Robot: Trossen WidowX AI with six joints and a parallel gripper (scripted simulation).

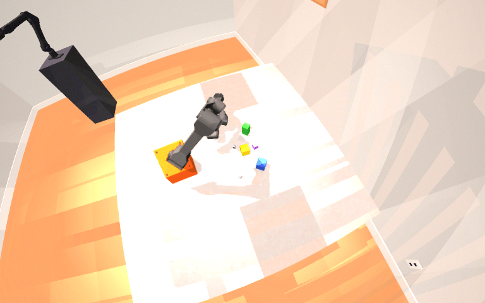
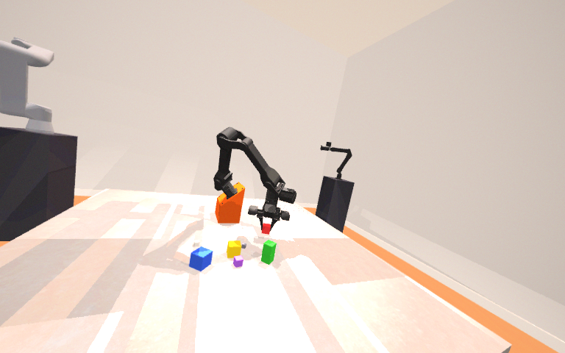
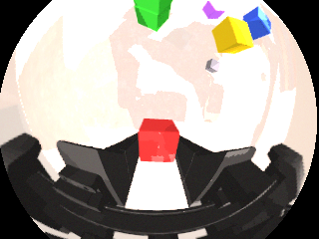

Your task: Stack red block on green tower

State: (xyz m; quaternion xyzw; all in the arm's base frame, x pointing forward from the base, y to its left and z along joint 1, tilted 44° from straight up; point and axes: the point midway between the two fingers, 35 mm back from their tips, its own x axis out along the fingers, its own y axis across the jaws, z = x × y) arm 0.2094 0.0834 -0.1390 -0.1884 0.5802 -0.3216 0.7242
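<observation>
The small purple cube is 190 mm ahead of my gripper tip, 140 mm to the right of it and 30 mm below it. Round my gripper tip: blue cube 190 mm ahead, 260 mm to the right, 20 mm below; yellow cube 130 mm ahead, 150 mm to the right, 20 mm below; red block 10 mm above.
</observation>
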